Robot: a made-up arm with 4 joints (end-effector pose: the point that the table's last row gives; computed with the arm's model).
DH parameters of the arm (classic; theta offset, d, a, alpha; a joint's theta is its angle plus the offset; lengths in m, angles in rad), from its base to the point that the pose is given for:
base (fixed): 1.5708 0.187 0 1.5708
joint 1: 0 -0.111 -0.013 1.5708
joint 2: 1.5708 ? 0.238 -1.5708
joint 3: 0 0.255 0.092 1.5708
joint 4: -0.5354 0 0.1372 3.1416
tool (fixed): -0.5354 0.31 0 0
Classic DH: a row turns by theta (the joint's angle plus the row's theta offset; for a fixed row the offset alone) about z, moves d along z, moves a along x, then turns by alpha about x.
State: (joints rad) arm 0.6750 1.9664 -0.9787 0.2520
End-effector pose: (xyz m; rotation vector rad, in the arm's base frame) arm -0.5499 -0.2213 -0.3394 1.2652 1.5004 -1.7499
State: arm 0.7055 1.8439 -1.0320 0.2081
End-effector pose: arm -0.4808 -0.2306 -0.3922 1.3112 1.5236 -1.5447
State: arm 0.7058 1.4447 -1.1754 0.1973
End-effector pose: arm -0.2422 -0.2663 -0.4932 1.2528 1.5860 -1.0425
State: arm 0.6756 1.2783 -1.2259 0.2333
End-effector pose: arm -0.1416 -0.2822 -0.5070 1.1490 1.6108 -0.8936
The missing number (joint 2, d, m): 0.26
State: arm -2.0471 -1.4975 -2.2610 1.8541
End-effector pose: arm 0.3049 -0.6554 0.1265 1.9559 0.2696 -0.0985
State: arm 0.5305 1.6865 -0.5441 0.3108
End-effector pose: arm -0.4022 -0.4393 -0.2001 0.7422 1.0164 -1.7908
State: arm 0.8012 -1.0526 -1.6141 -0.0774
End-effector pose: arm 0.3089 0.5989 0.1190 -0.1889 0.9989 1.3295
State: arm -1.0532 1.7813 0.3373 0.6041
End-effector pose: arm -0.4430 -0.0550 0.5025 -0.7108 -1.5680 -1.9476
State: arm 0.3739 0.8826 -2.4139 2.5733
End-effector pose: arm -0.1348 -0.3516 -0.5005 -2.0918 2.0233 -0.6902
